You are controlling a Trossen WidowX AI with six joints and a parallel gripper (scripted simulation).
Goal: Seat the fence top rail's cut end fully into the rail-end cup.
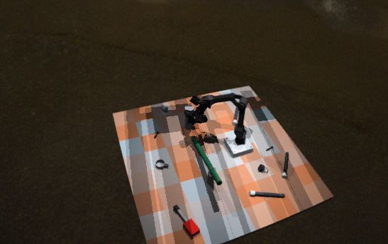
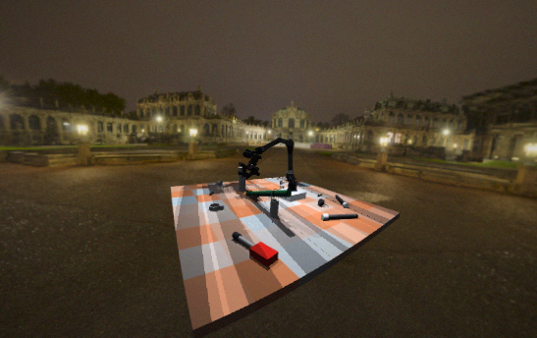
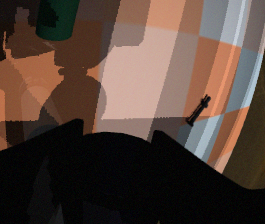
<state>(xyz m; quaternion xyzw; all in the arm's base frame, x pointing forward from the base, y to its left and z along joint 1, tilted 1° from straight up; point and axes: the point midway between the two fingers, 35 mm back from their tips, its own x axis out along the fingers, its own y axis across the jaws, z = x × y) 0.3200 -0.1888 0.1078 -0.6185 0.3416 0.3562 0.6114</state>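
The black rail-end cup is 3 cm to the right of my gripper tip, 3 cm above it and 2 cm behind it. From my gripper tip the other things lie so: grey line post (44 cm to the left, 3 cm behind, 2 cm below); then red-headed mallet (66 cm to the left, 21 cm ahead, 11 cm below); then dark fitting (45 cm to the left, 44 cm behind, 11 cm below).
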